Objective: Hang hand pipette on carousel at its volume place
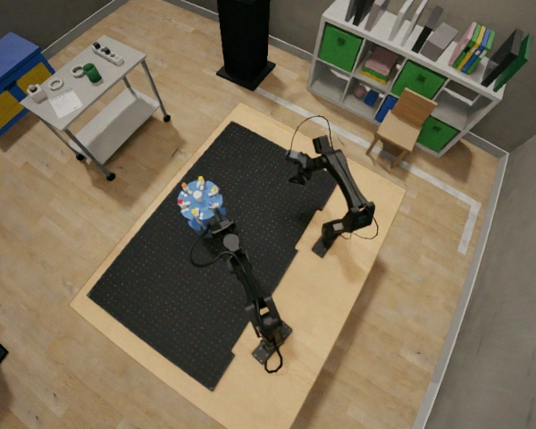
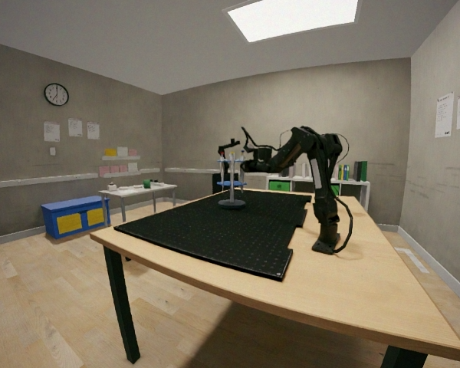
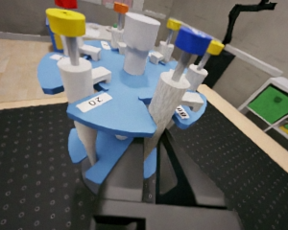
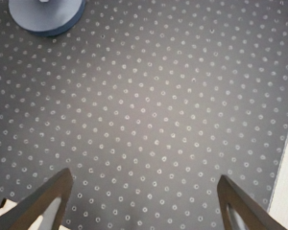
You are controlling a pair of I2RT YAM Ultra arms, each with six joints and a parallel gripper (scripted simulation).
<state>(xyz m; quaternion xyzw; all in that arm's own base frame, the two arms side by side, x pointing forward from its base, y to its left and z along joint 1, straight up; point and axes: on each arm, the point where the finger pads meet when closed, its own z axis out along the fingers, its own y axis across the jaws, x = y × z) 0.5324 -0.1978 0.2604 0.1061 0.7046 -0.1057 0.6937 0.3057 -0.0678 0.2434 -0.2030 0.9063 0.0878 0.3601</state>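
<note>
Right now my left hand is 10 mm to the left of the white hand pipette and 30 mm above it.
</note>
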